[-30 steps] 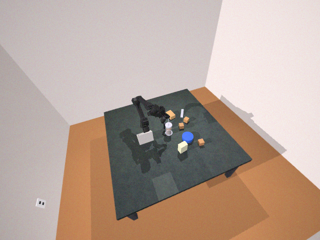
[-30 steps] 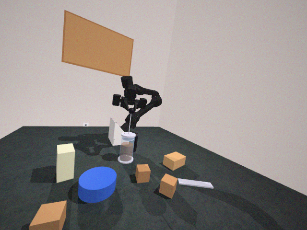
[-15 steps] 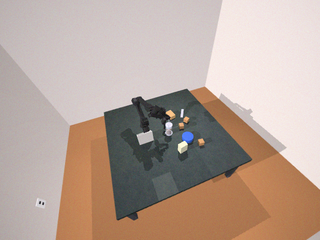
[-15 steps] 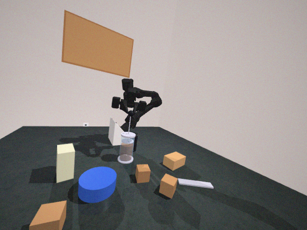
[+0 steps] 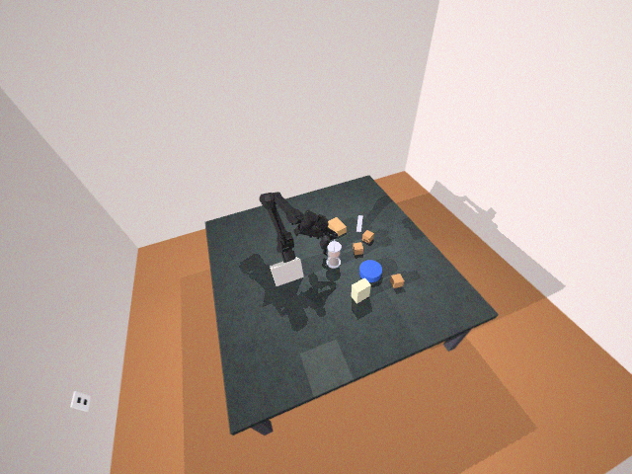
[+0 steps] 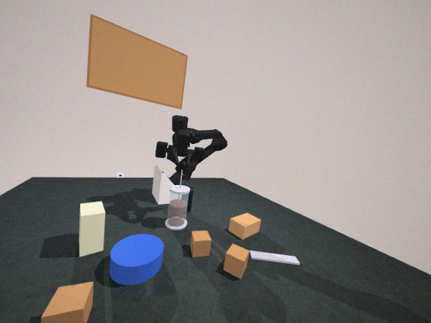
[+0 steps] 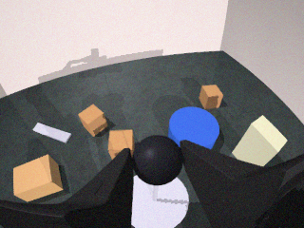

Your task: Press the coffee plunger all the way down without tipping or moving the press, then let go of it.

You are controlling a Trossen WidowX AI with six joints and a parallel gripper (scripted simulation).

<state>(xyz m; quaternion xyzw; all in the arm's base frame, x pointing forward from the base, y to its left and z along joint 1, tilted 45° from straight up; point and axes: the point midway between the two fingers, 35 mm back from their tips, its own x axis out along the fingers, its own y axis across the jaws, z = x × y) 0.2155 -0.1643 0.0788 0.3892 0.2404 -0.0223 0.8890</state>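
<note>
Now: gripper tip 12 cm above the coffee press, 2 cm to the right of it and 2 cm past it. Round my gripper tip: cream block: 25 cm to the right, 18 cm below, 1 cm ahead; then blue disc: 21 cm below, 15 cm to the right, 13 cm ahead.
</note>
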